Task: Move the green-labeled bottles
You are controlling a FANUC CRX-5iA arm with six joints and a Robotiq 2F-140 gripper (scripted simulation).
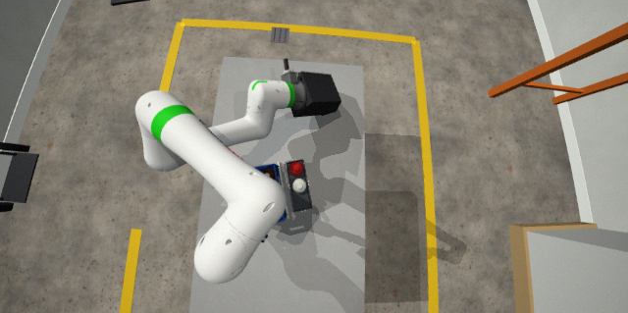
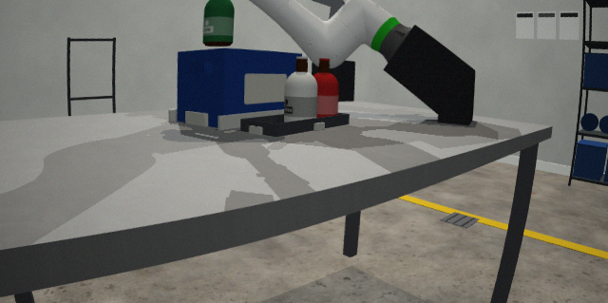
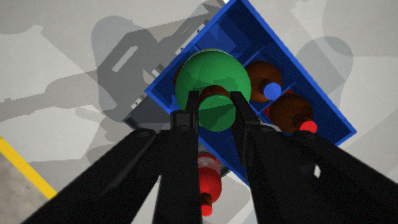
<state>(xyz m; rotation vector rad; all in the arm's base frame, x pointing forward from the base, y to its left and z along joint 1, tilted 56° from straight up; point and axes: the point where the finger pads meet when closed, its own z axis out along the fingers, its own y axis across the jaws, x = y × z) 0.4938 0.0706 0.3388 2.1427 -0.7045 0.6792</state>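
Now: the green-labeled bottle 80 mm below my hand. The rest, counted from my hand: blue crate 80 mm behind, 10 mm to the right, 260 mm below; brown bottle 80 mm behind, 60 mm to the right, 260 mm below; white bottle 100 mm behind, 180 mm to the left, 260 mm below.
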